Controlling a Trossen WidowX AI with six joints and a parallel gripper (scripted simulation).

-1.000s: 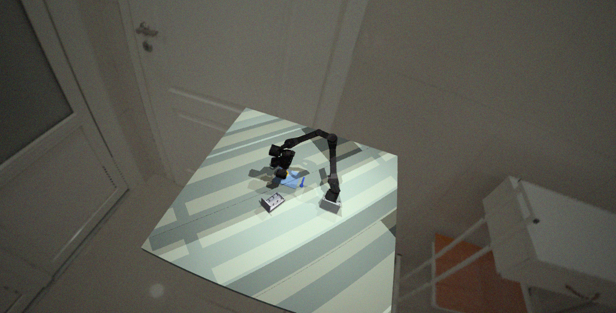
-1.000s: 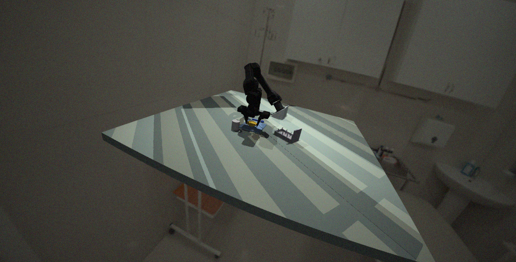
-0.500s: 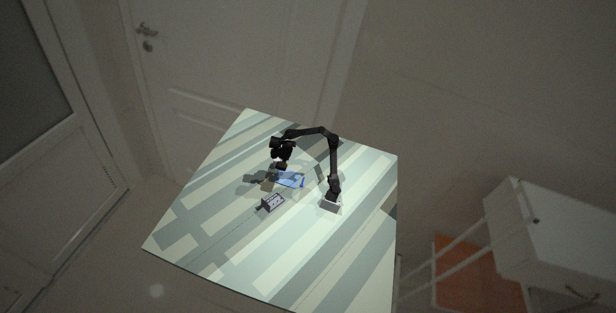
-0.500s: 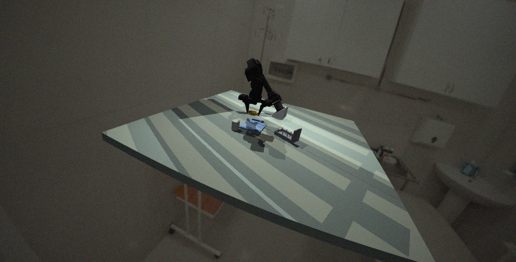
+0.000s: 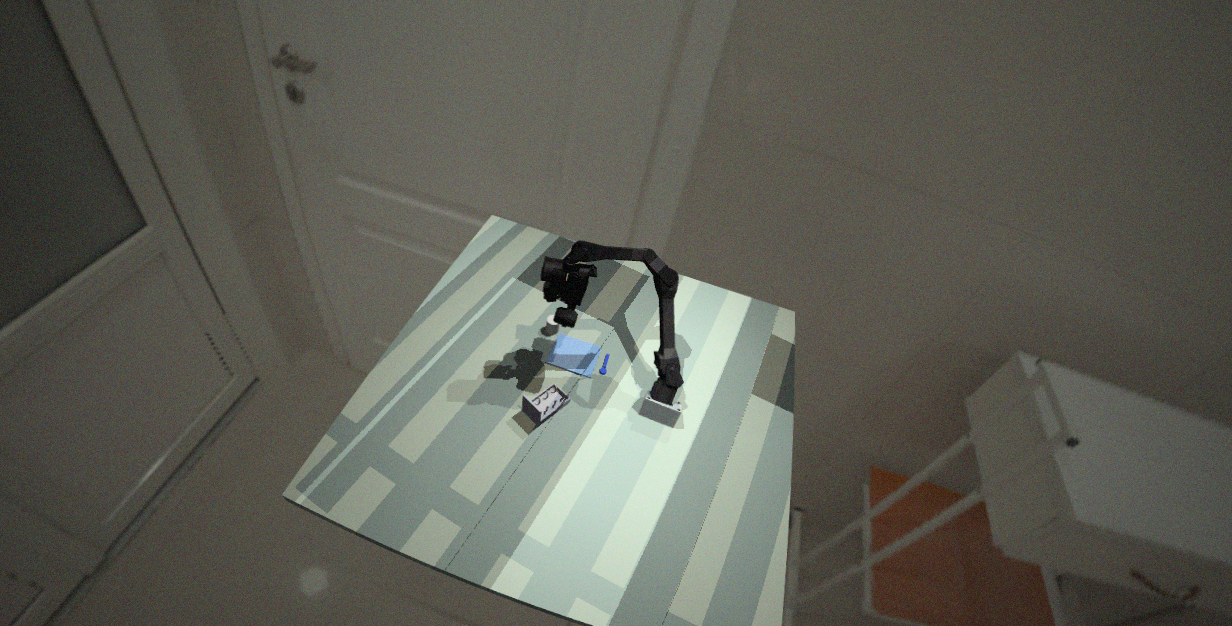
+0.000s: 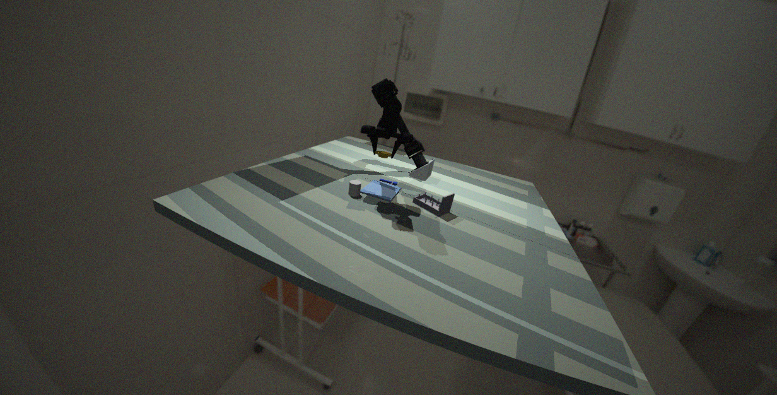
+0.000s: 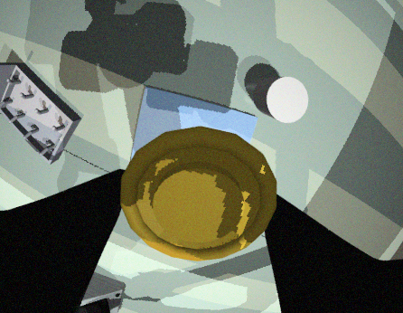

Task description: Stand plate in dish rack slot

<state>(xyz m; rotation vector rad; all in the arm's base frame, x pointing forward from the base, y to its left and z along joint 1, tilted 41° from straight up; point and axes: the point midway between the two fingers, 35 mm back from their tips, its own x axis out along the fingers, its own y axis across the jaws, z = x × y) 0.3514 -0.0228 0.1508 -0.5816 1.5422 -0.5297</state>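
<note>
Now: the dark dish rack 20 mm behind my gripper tip, 220 mm to the left of it and 130 mm below it. Also, from my gripper tip: yellow plate 10 mm above; then blue spoon 150 mm behind, 10 mm to the left, 150 mm below; then grey cup 50 mm ahead, 80 mm to the right, 130 mm below.
</note>
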